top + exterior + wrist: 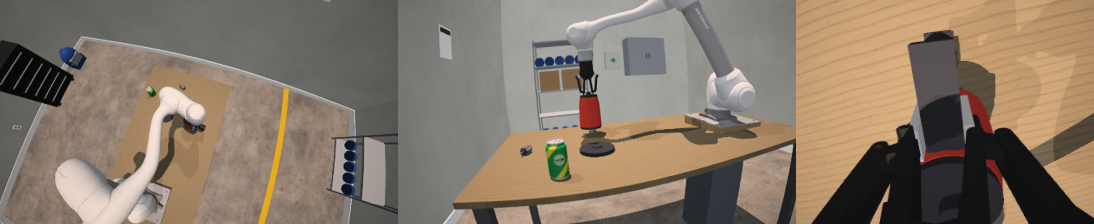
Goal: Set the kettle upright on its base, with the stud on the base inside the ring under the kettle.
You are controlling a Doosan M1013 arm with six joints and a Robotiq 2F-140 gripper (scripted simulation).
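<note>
Right now the red kettle is 30 mm to the left of my hand and 50 mm below it. The rest, counted from my hand: yellow can: 160 mm ahead, 550 mm to the left, 130 mm below; then small dark object: 330 mm ahead, 290 mm to the left, 180 mm below; then round black base: 10 mm ahead, 330 mm to the left, 180 mm below.
</note>
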